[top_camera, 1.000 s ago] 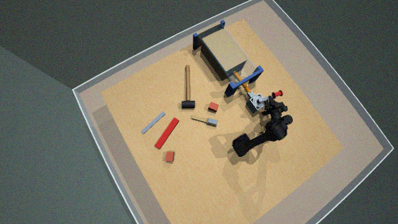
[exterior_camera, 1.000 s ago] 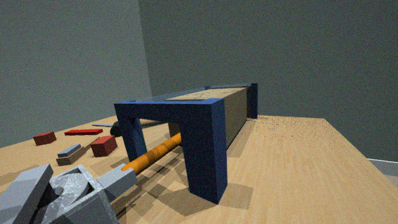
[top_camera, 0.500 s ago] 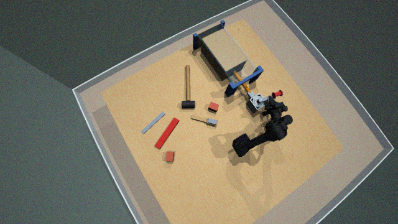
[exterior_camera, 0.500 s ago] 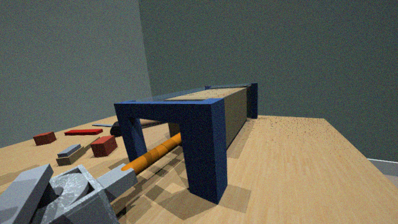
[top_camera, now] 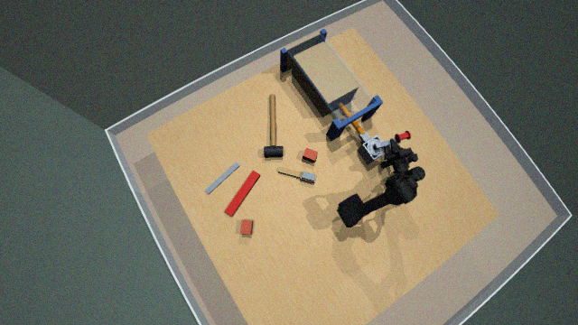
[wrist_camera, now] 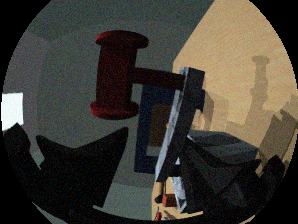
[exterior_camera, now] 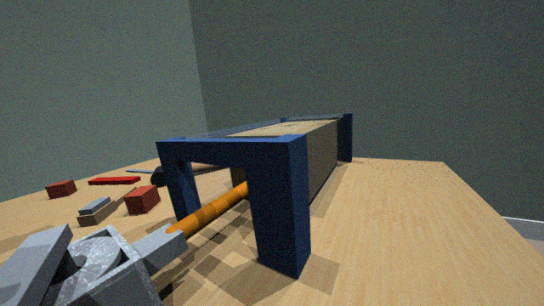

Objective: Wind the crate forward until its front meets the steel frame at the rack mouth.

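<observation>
The red grip is 20 mm behind my gripper tip, 50 mm to the right of it and 20 mm above it. The rest, counted from my gripper tip: brush-like tool 70 mm ahead, 420 mm to the left, 120 mm below; then grey winch 10 mm behind, 40 mm to the left, 100 mm below; then blue frame 170 mm ahead, 60 mm to the left, 30 mm below.
</observation>
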